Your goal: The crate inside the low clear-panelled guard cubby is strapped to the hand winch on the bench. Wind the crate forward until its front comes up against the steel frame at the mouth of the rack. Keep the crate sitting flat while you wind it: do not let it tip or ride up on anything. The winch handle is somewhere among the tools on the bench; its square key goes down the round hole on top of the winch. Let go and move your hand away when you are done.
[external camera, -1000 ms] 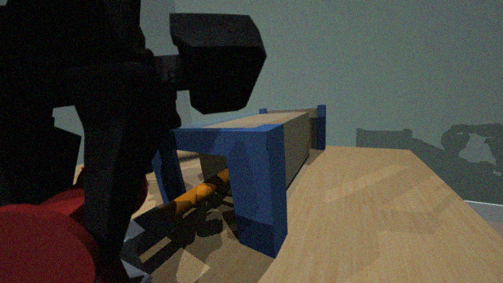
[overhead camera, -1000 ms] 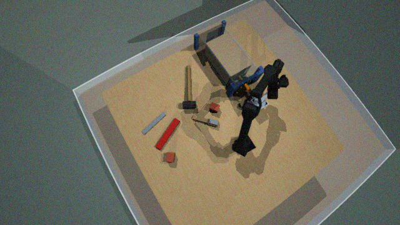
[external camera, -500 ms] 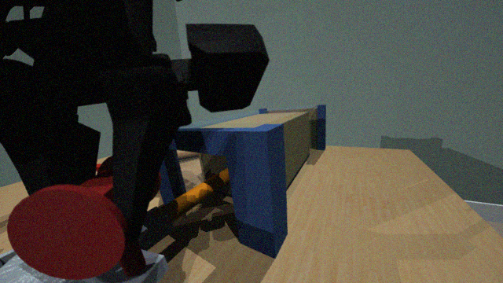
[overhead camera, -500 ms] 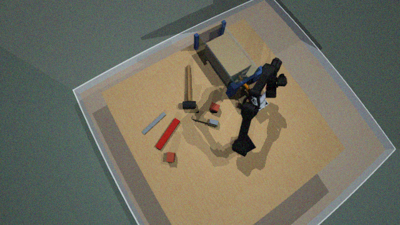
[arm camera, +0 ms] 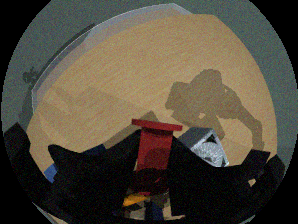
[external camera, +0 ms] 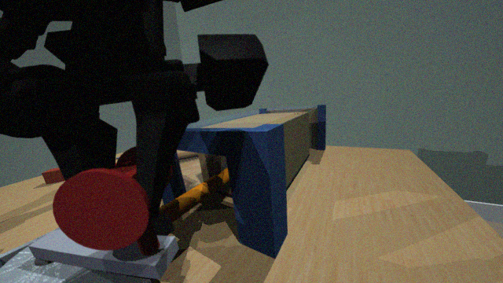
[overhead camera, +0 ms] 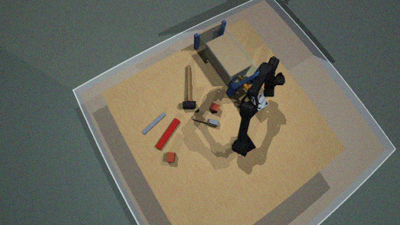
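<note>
Now: the blue frame 120 mm ahead of my gripper tip, 110 mm to the left of it and 30 mm below it. Also, from my gripper tip: red grip 10 mm ahead, 10 mm to the left; brush-like tool 20 mm ahead, 460 mm to the left, 120 mm below; grey winch 60 mm behind, 90 mm to the left, 100 mm below.
</note>
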